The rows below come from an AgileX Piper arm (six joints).
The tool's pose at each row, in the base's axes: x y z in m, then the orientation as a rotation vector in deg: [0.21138 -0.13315 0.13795 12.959 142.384 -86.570]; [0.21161 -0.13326 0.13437 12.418 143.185 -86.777]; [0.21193 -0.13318 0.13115 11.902 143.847 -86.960]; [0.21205 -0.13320 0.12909 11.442 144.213 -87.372]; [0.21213 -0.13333 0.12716 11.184 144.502 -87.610]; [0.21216 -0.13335 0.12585 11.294 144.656 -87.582]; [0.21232 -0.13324 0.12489 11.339 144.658 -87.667]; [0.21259 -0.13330 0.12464 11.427 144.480 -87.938]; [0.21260 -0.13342 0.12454 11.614 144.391 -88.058]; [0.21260 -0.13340 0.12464 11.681 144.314 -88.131]
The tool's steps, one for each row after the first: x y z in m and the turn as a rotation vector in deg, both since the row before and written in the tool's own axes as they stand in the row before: [0.00074 0.00306 0.00172 -0.148 0.451 -0.727]; [0.00051 0.00287 0.00141 -0.119 0.351 -0.641]; [0.00038 0.00179 0.00096 0.111 0.238 -0.546]; [0.00037 0.00162 0.00100 0.042 0.200 -0.347]; [0.00027 0.00113 0.00061 -0.055 0.148 -0.002]; [0.00006 0.00091 0.00035 0.054 0.051 -0.003]; [-0.00021 0.00024 0.00019 0.222 0.003 0.044]; [0.00001 0.00003 0.00015 0.111 0.053 0.104]; [-0.00002 -0.00008 -0.00006 0.071 -0.003 0.049]
